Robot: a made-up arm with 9 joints.
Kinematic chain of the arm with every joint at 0, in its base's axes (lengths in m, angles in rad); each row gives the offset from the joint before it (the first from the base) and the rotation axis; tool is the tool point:
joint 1: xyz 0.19 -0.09 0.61 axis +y
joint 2: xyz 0.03 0 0.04 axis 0.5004 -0.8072 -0.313
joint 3: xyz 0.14 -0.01 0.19 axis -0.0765 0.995 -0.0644
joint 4: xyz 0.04 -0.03 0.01 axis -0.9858 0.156 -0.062
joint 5: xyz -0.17 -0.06 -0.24 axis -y
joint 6: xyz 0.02 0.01 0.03 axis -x
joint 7: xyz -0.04 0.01 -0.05 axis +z
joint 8: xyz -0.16 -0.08 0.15 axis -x
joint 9: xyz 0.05 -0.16 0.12 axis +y
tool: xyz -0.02 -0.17 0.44
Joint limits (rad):
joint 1: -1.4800..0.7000
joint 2: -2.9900..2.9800
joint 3: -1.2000..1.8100
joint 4: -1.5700..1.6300
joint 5: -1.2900..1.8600
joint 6: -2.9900..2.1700
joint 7: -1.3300..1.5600
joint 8: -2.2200..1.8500
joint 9: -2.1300..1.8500
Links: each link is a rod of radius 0.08 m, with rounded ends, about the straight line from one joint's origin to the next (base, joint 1, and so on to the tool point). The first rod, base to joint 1, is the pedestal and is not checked.
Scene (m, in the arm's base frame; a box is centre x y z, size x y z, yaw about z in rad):
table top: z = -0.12
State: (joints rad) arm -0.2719 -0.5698 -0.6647 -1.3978 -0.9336 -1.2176 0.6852 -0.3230 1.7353
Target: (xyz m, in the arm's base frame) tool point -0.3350 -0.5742 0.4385
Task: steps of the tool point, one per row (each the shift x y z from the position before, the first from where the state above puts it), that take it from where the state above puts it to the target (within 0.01 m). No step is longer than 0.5 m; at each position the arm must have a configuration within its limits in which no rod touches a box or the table.
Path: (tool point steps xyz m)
1: 0.0715 -0.0736 0.3720
2: -0.1948 -0.1697 0.3500
3: -0.3819 -0.2450 0.1322
4: -0.3702 -0.2711 -0.1720
5: -0.1542 -0.2359 -0.3934
6: 0.1479 -0.1490 -0.4079

